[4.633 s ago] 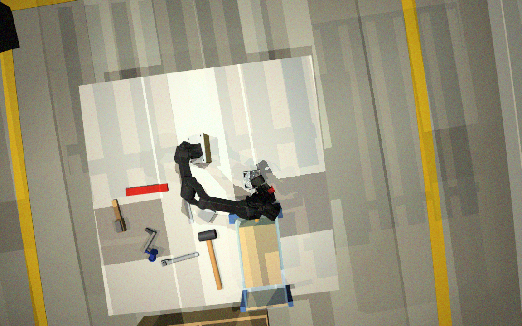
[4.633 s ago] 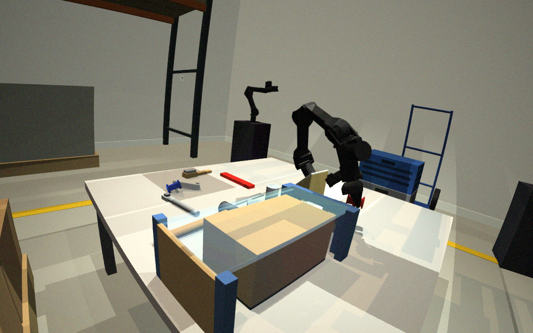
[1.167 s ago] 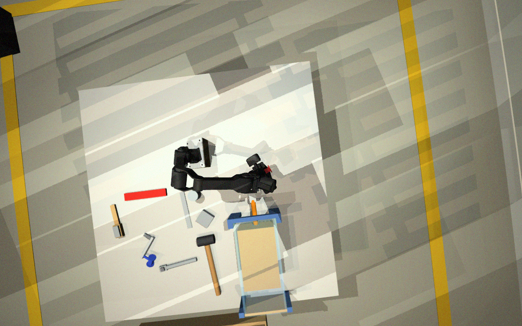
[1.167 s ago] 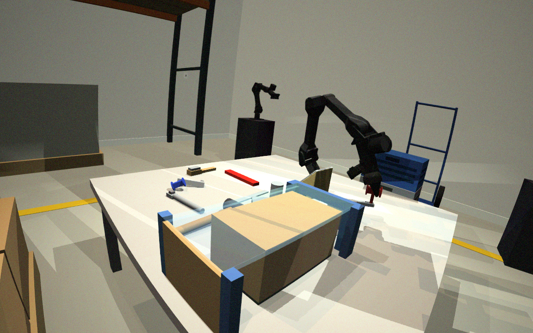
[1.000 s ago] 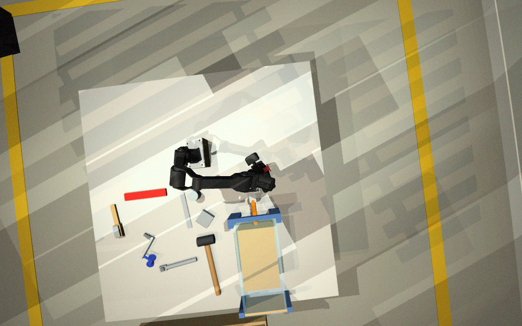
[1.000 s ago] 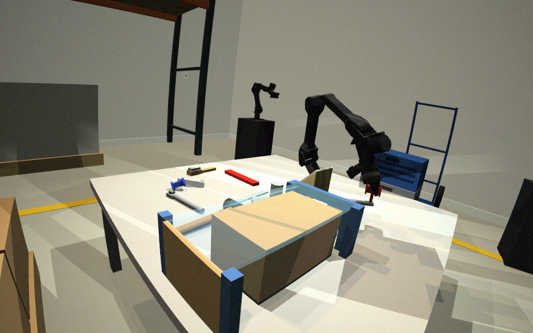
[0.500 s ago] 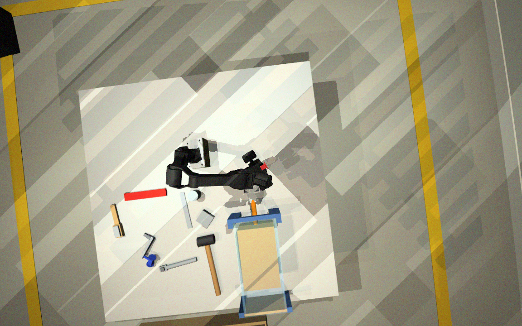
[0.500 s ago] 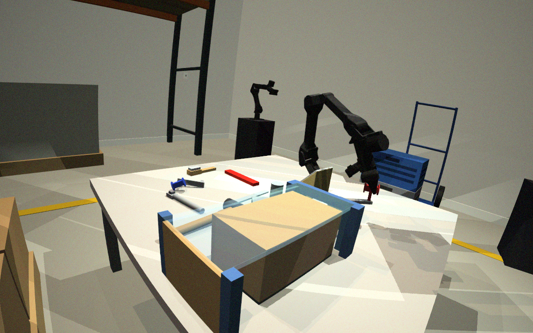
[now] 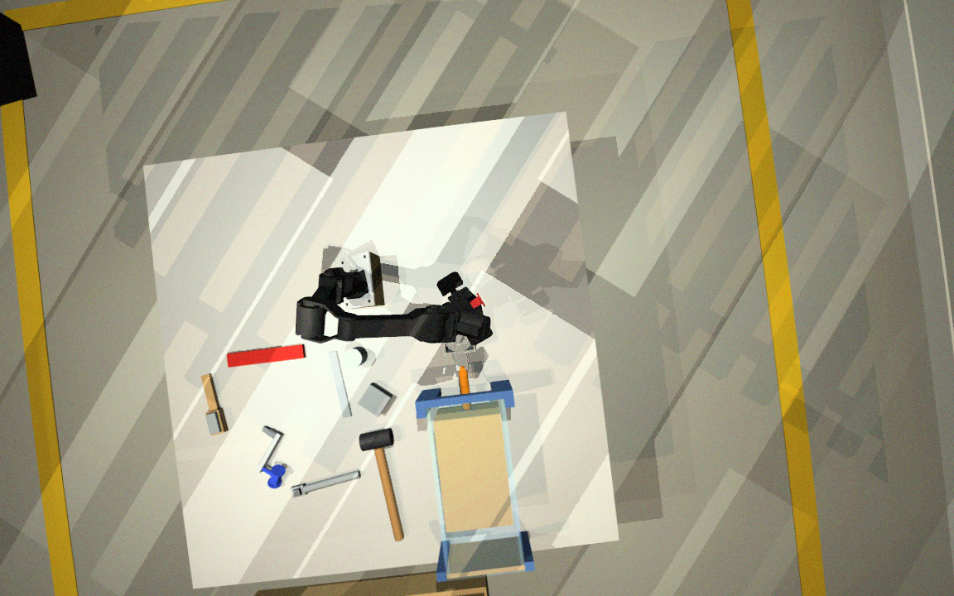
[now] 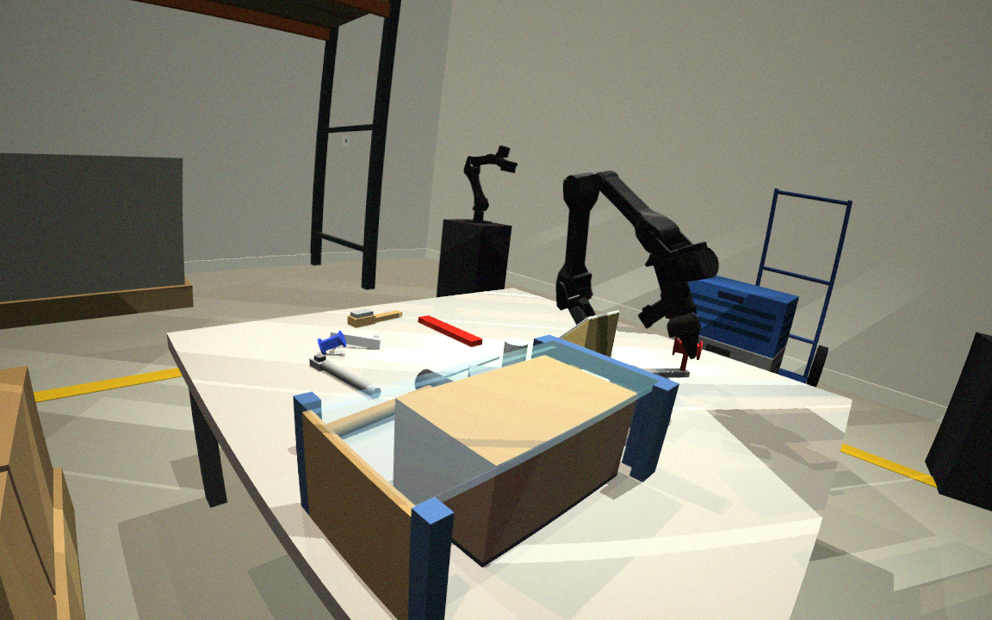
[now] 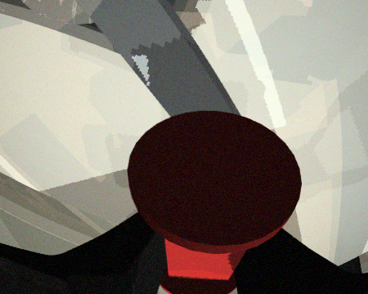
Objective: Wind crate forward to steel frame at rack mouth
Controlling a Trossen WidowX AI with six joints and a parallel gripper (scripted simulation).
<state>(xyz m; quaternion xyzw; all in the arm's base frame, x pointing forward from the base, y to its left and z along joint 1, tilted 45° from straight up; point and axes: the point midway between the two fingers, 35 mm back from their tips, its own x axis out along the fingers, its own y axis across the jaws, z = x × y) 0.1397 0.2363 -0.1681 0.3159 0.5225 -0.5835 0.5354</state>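
My gripper tip is 4 cm to the left of the red-knobbed winch handle, 3 cm short of it and 3 cm above it. The rest, counted from my gripper tip: grey block (36 cm to the right, 20 cm ahead, 12 cm below); then winch (10 cm below, 8 cm to the right, 7 cm ahead); then red knob (1 cm to the right).
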